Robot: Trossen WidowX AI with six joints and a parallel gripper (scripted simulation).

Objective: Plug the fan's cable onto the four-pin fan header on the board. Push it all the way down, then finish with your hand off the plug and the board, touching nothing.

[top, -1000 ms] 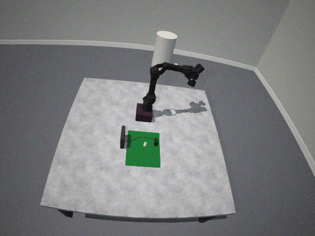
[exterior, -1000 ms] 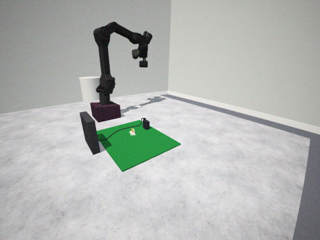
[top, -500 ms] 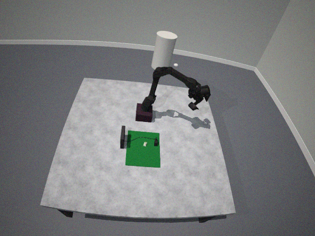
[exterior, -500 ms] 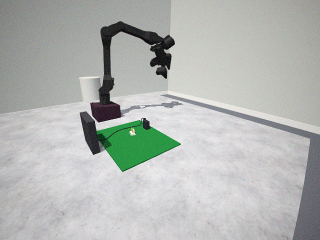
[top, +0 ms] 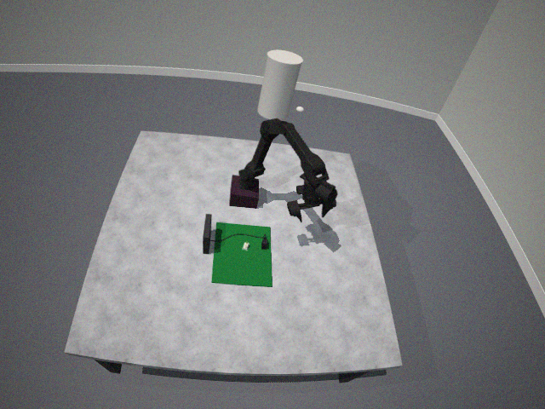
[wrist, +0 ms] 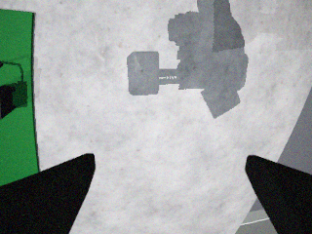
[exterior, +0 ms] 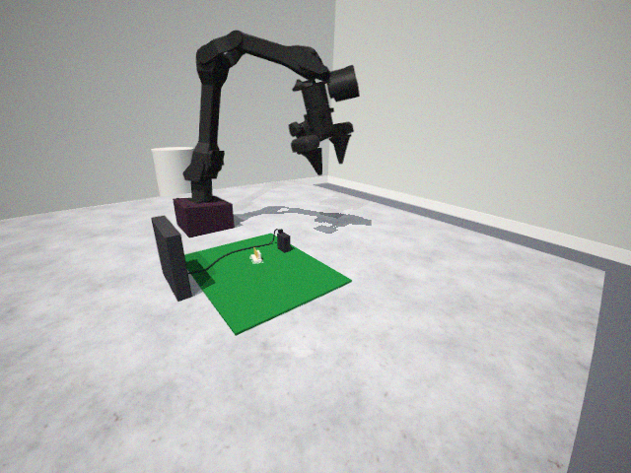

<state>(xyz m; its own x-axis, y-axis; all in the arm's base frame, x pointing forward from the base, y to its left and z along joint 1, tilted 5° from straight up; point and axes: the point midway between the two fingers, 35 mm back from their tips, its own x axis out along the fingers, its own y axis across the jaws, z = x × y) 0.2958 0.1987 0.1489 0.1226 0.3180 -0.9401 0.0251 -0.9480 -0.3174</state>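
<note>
My gripper tip is now 1 cm short of the black plug, 17 cm to the left of it and 16 cm above it. Round my gripper tip: green board (3 cm ahead, 27 cm to the right, 19 cm below); dark flat fan (3 cm behind, 41 cm to the right, 12 cm below); white four-pin header (25 cm to the right, 18 cm below).
</note>
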